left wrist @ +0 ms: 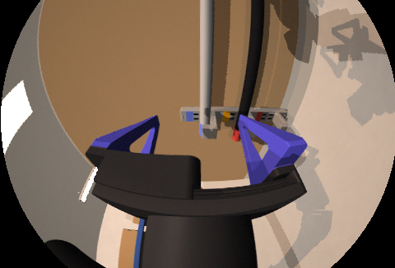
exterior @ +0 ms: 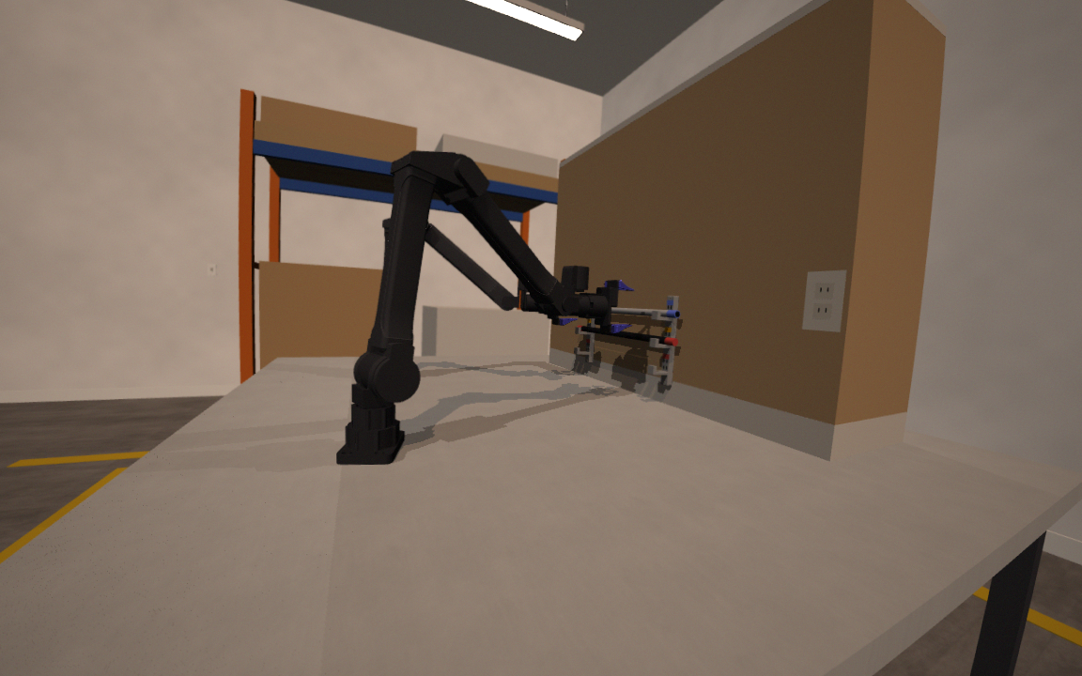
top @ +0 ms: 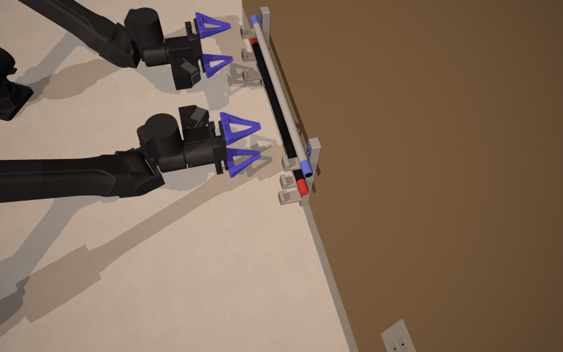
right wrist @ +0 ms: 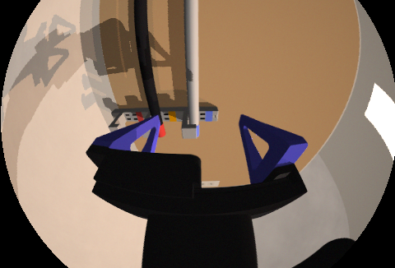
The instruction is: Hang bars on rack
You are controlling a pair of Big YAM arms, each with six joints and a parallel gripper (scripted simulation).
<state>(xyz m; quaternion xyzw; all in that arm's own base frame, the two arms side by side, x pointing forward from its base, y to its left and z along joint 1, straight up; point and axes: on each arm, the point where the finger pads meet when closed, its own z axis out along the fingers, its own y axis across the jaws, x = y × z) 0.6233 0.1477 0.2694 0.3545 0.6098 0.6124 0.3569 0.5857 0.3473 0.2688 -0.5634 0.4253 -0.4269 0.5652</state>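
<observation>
Right now my right hand is 7 cm short of the metal bar, 16 cm to the right of it and 9 cm above it. Also, from my right hand: grey skirting strip: 11 cm ahead, 12 cm to the left, 23 cm below; then brown wall panel: 26 cm ahead, 13 cm to the left, 18 cm above.
My left hand is 14 cm to the left of the metal bar, 9 cm short of it and 9 cm above it. Round my left hand: grey skirting strip: 23 cm below, 18 cm to the right, 13 cm ahead; then brown wall panel: 28 cm ahead, 18 cm above, 17 cm to the right.
</observation>
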